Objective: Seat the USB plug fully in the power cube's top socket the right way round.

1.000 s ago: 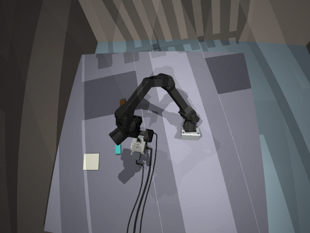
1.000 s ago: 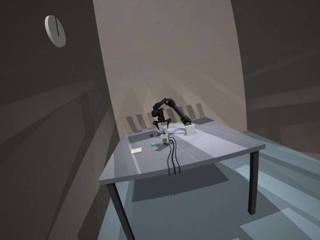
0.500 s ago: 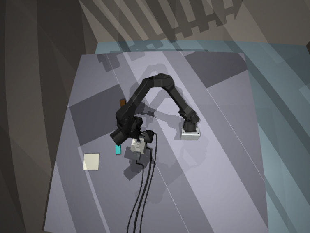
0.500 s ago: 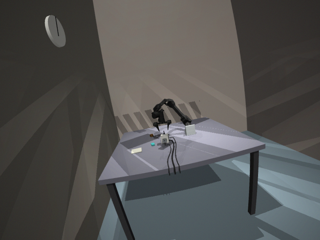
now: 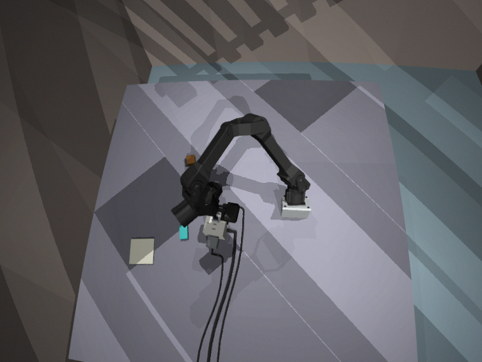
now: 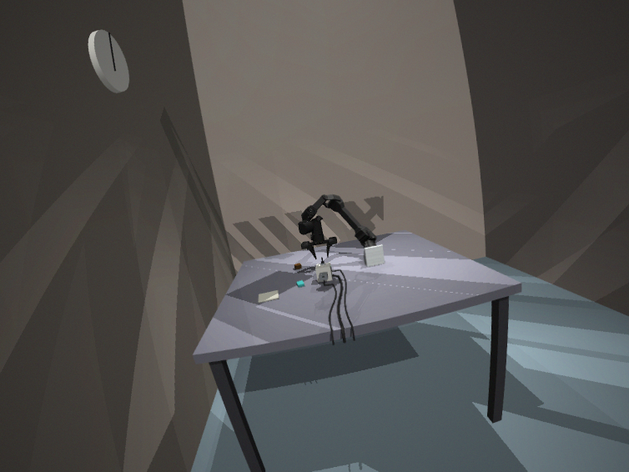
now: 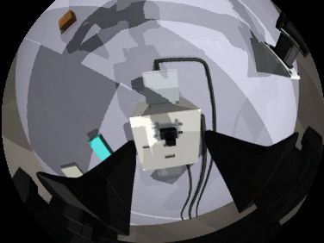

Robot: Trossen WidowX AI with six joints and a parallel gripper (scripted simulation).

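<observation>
My gripper tip is now 20 mm above the dark USB plug. The rest, counted from my gripper tip: brown block: 120 mm ahead, 270 mm to the right, 90 mm below; teal block: 140 mm ahead, 30 mm to the left, 100 mm below; grey socket: 10 mm to the left, 40 mm below.
</observation>
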